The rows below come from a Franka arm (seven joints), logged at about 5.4 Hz.
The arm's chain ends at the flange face. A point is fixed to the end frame.
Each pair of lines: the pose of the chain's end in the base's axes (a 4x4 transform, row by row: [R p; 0 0 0 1], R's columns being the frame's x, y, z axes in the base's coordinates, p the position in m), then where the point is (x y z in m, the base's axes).
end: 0.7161, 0.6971, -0.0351, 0.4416; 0.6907, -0.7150, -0.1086, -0.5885; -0.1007, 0.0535, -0.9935, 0.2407; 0, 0, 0, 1
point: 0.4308 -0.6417 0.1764
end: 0.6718, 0.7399, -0.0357, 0.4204; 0.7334, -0.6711, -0.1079, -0.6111; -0.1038, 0.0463, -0.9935, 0.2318; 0, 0, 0, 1
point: 0.4123 -0.6646 0.1674
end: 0.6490, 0.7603, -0.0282, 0.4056; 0.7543, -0.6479, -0.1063, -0.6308; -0.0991, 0.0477, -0.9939, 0.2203; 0, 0, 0, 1
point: 0.3995 -0.6844 0.1558
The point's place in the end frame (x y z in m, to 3 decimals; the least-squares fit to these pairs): -0.038 0.027 0.070
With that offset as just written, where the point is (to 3 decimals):
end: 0.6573, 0.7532, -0.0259, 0.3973; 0.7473, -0.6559, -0.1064, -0.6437; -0.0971, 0.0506, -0.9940, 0.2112; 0, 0, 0, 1
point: 0.391 -0.697 0.147
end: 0.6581, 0.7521, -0.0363, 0.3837; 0.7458, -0.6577, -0.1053, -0.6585; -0.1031, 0.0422, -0.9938, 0.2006; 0, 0, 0, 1
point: 0.376 -0.712 0.136
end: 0.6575, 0.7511, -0.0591, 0.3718; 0.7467, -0.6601, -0.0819, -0.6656; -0.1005, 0.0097, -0.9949, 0.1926; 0, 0, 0, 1
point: 0.363 -0.718 0.127
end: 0.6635, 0.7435, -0.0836, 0.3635; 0.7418, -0.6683, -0.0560, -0.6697; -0.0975, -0.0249, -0.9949, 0.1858; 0, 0, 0, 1
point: 0.353 -0.720 0.119
